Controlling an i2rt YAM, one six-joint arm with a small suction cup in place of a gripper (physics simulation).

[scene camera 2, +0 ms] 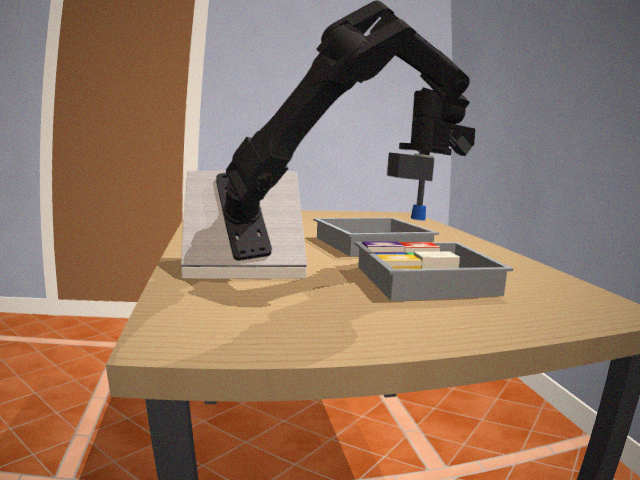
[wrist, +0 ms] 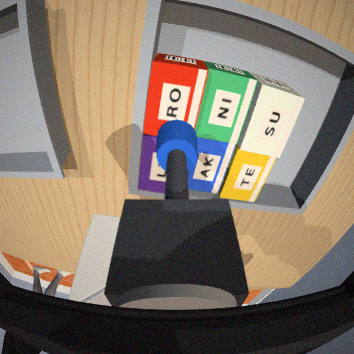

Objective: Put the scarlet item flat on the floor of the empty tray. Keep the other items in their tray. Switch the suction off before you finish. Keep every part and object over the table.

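Pixels of known places: end effector, tool point: (scene camera 2: 418, 219) (wrist: 176, 137); arm's base, origin of the base link: (scene camera 2: 241, 213).
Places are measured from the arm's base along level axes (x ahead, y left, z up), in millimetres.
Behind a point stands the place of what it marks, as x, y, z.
Note:
The scarlet box (scene camera 2: 421, 244) @[339, -73, -52] (wrist: 175, 75) @[359, -74, -52], labelled RO, stands in the filled grey tray (scene camera 2: 449, 284) @[285, -269, -80] (wrist: 151, 40) @[391, -54, -54], in a corner of a tight block with purple (scene camera 2: 382, 244) @[258, -63, -52] (wrist: 149, 150) @[282, -48, -51], green (wrist: 232, 85) @[349, -127, -63], blue (wrist: 212, 145) @[282, -114, -64], yellow (scene camera 2: 397, 257) @[243, -157, -57] (wrist: 232, 177) @[244, -140, -57] and white (scene camera 2: 439, 259) @[309, -193, -56] (wrist: 286, 100) @[344, -180, -52] boxes. My suction cup (scene camera 2: 418, 212) (wrist: 176, 142) is off and carries no item. It hangs above the trays, apart from the boxes, and in the wrist view covers the border of the scarlet and purple boxes. The empty grey tray (scene camera 2: 336, 239) @[248, 161, -82] (wrist: 45, 100) @[336, 73, -76] stands beside the filled one.
The trays stand close together on the wooden table (scene camera 2: 258, 335) @[-42, -356, -104] (wrist: 100, 75) @[350, 11, -104]. The arm's pale base block (scene camera 2: 199, 248) @[-85, -45, -54] (wrist: 95, 250) @[119, 45, -30] is at the left in the scene view. The filled tray has a bare strip of floor beside the white box.

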